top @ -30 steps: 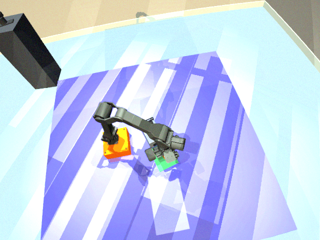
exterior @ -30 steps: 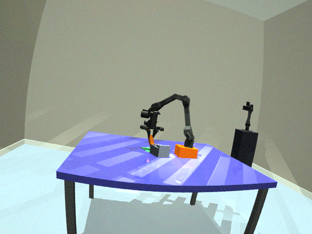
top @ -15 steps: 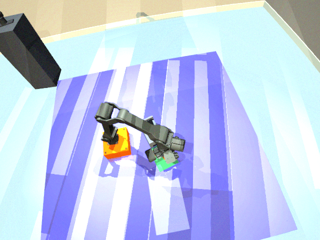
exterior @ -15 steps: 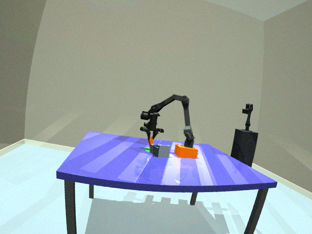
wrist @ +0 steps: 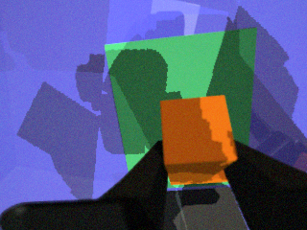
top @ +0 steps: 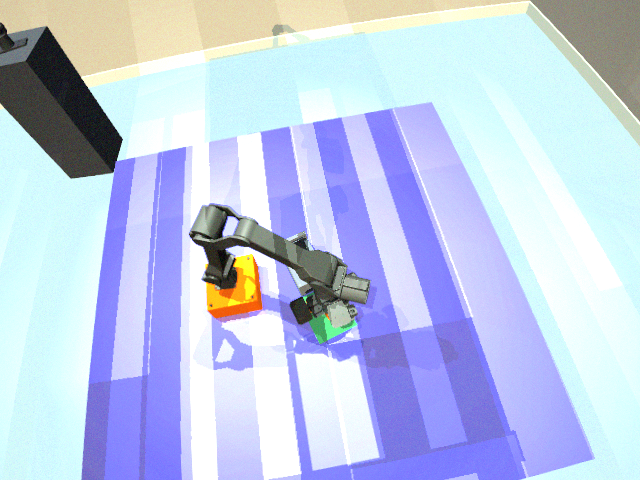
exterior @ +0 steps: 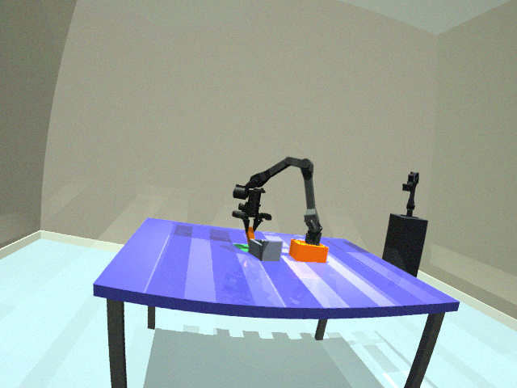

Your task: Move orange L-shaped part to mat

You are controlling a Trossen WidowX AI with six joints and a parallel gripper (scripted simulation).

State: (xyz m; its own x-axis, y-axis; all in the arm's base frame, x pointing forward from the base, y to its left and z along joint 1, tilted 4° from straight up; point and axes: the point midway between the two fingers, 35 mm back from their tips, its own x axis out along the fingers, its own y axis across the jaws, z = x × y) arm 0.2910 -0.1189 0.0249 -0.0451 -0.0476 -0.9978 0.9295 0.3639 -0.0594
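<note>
Now: the orange L-shaped part 3 cm below my gripper tip, 2 cm to the left of it and 2 cm behind it. From my gripper tip the other things lie so: green mat (9 cm below, 2 cm to the left, 1 cm behind).
</note>
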